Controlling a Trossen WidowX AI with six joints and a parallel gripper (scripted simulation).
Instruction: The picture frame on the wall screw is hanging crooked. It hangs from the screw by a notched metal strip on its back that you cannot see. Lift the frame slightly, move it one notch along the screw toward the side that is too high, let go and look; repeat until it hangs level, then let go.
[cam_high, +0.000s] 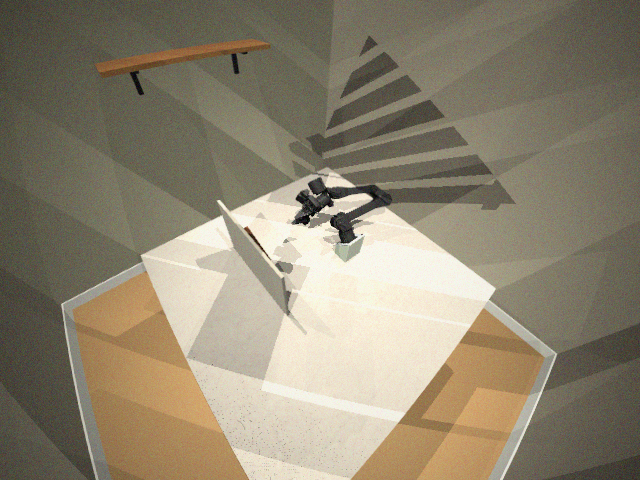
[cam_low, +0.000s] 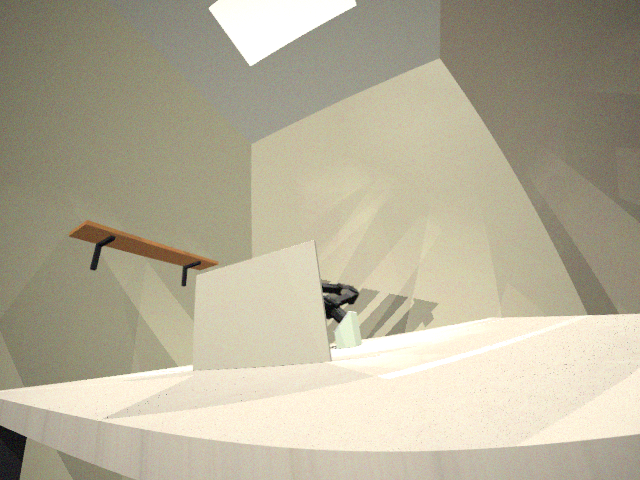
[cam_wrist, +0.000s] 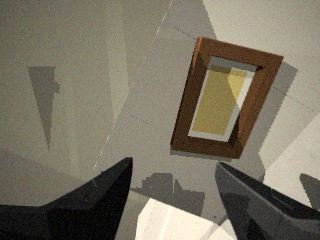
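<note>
The wooden picture frame is 19 cm ahead of my gripper tip, 9 cm below it and 3 cm to the right of it. Also, from my gripper tip: upright wall panel (20 cm ahead, 10 cm below, 1 cm to the right).
</note>
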